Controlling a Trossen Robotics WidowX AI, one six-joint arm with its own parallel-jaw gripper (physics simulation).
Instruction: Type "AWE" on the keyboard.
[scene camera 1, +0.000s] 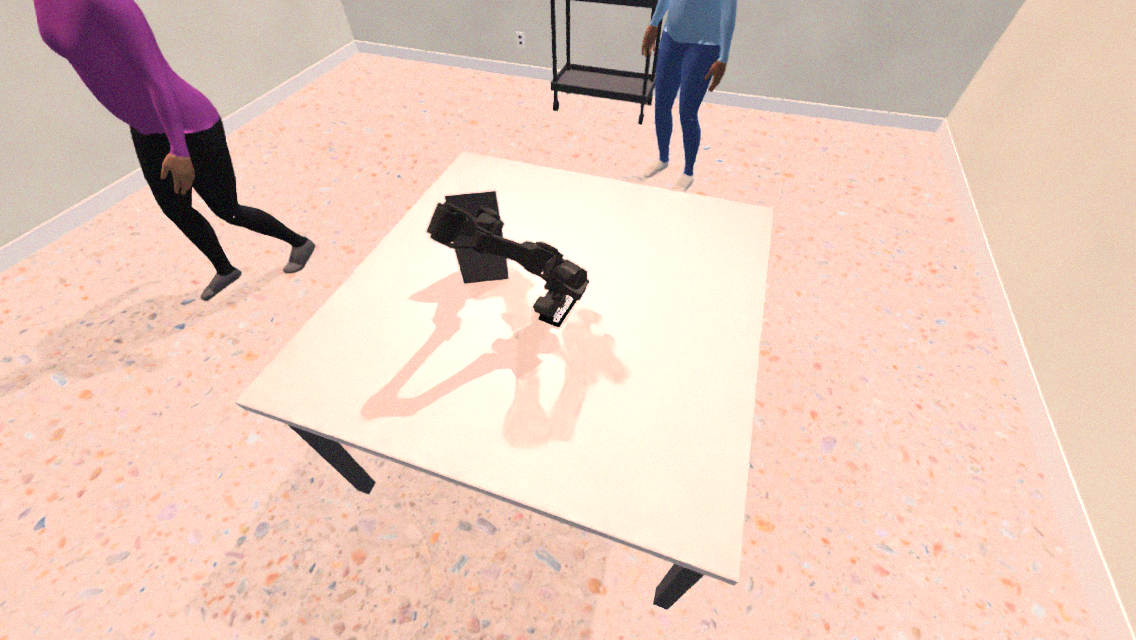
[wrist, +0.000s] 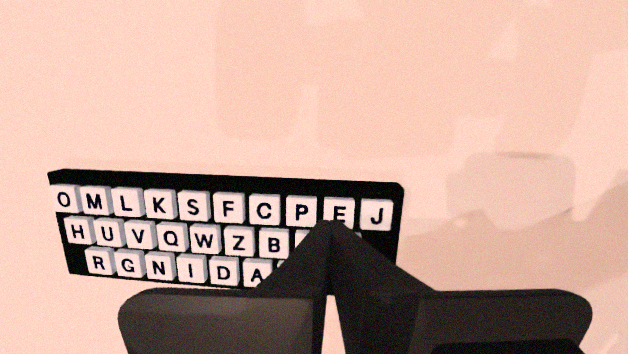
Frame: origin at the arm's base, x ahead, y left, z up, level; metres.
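Seen in the pictures: gripper, fingertip midpoint: (scene camera 1: 561, 307) (wrist: 328, 229); arm's base, link origin: (scene camera 1: 484, 221).
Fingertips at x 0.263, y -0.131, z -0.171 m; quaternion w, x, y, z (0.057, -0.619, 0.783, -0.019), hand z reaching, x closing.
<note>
Offsets run from my fingertips to a thing's top centre. Level surfaces: height alone.
The black keyboard {dy +0.069, dx -0.009, dz -0.030 m} (scene camera 1: 545, 321) (wrist: 225, 184) with white letter keys lies on the table, partly hidden by the arm and fingers. My gripper (wrist: 328, 229) is shut and empty; its joined tips overlap the lower edge of the E key {dy -0.005, dx -0.006, dz -0.030 m} (wrist: 339, 210) in the wrist view. Whether they touch it I cannot tell. The W key {dy +0.074, dx -0.007, dz -0.030 m} (wrist: 203, 240) is in the middle row, left of the fingers. The A key {dy +0.049, dx -0.034, dz -0.030 m} (wrist: 256, 274) is in the bottom row, partly covered by the left finger. The J key {dy -0.024, dx -0.010, dz -0.030 m} (wrist: 377, 215) is right of E, the P key {dy +0.015, dx -0.001, dz -0.030 m} (wrist: 301, 212) left of it.
The arm stands by a black rectangular plate (scene camera 1: 485, 267) on the white table {dz -0.047 m} (scene camera 1: 667, 397). Its shadows fall across the table top. A person in purple (scene camera 1: 127, 71) is at the left, one in blue (scene camera 1: 695, 47) behind the table, beside a black cart (scene camera 1: 603, 95).
</note>
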